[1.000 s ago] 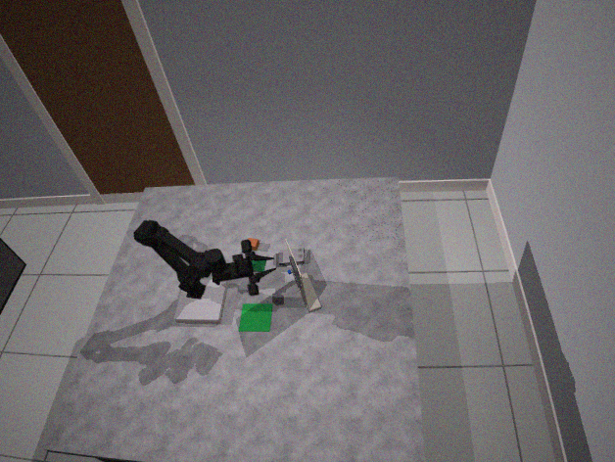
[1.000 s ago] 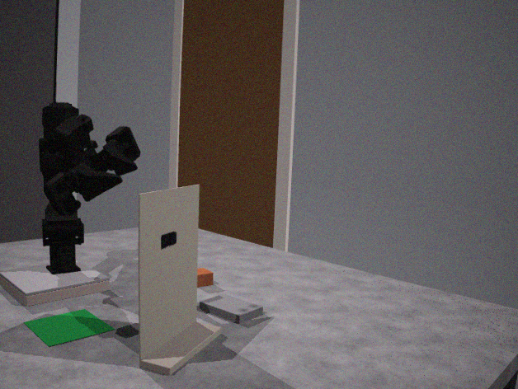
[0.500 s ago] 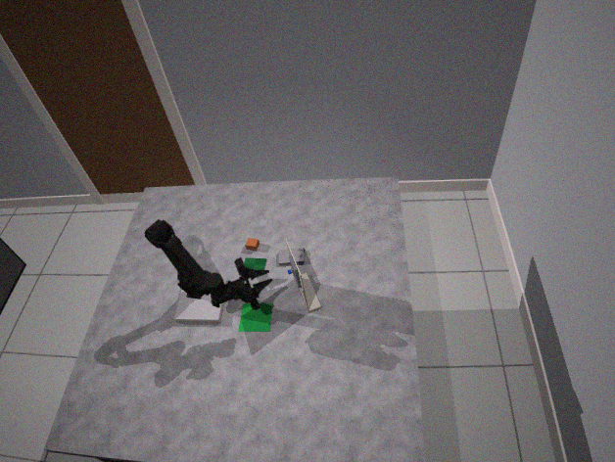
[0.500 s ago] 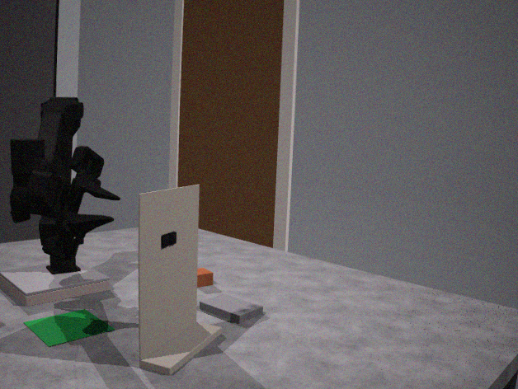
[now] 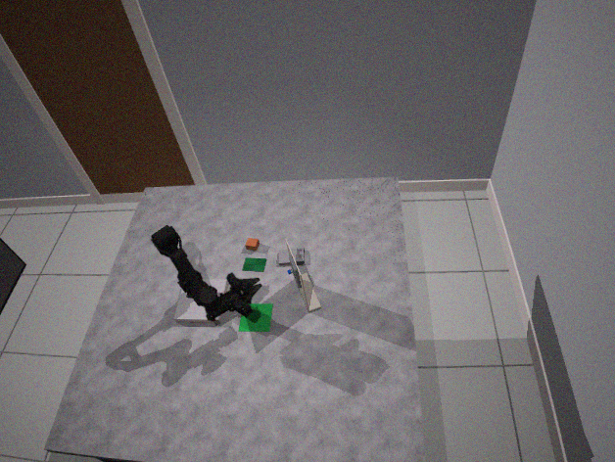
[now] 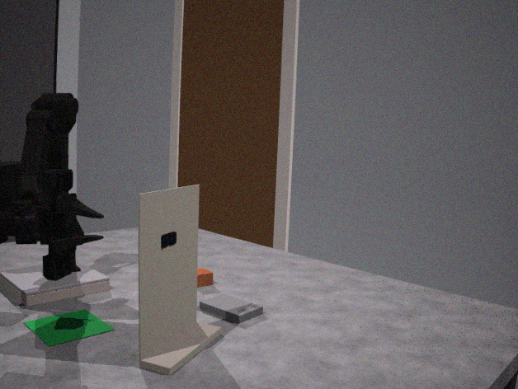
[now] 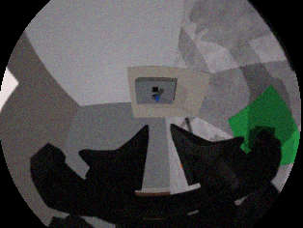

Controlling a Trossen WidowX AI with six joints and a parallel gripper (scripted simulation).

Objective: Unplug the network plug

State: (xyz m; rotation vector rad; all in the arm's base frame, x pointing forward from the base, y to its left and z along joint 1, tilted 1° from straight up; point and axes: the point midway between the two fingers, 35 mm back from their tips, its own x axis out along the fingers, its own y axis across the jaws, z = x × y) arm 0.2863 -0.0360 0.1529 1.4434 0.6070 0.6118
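The network plug lies 100 mm ahead of my gripper tip and 60 mm to the left of it. From my gripper tip the other things lie so: green marked square 40 mm behind, 50 mm to the right, 180 mm below; then flat grey plate 30 mm ahead, 240 mm to the left, 180 mm below; then cream upright panel 120 mm ahead, 70 mm to the left, 70 mm below.
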